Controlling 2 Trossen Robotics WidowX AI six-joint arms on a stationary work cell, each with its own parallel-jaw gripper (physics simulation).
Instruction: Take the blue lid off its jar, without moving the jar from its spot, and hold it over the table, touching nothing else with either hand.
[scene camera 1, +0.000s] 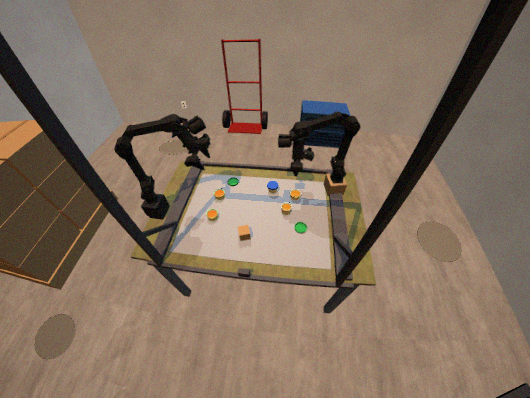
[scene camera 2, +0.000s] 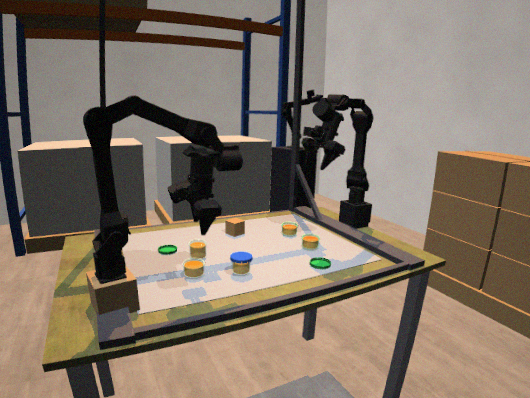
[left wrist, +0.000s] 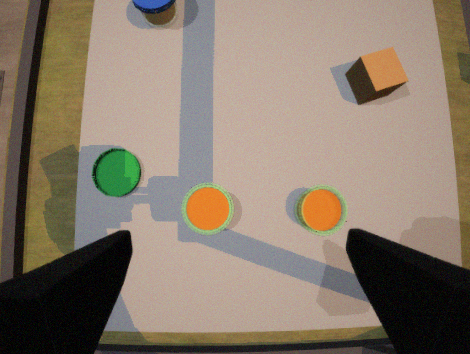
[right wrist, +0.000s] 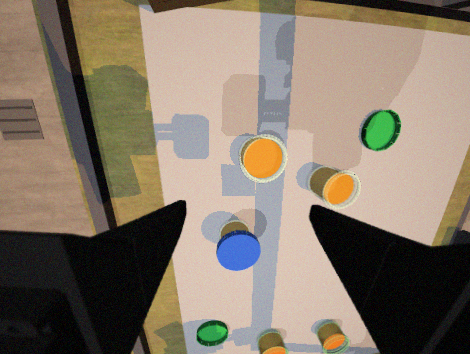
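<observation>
The blue lid sits on top of its jar, which stands upright on the white mat toward the table's back edge in scene camera 1. My right gripper is open and empty, pointing down well above the mat; in the right wrist view the blue lid shows below and between its fingertips, not touched. My left gripper is open and empty, high over the table's left side in scene camera 1, away from the blue lid.
Open orange-filled jars stand near the blue-lidded jar; two more stand on the left in scene camera 1. Green lids and an orange-brown cube lie on the mat. Dark frame posts rise at the table's corners.
</observation>
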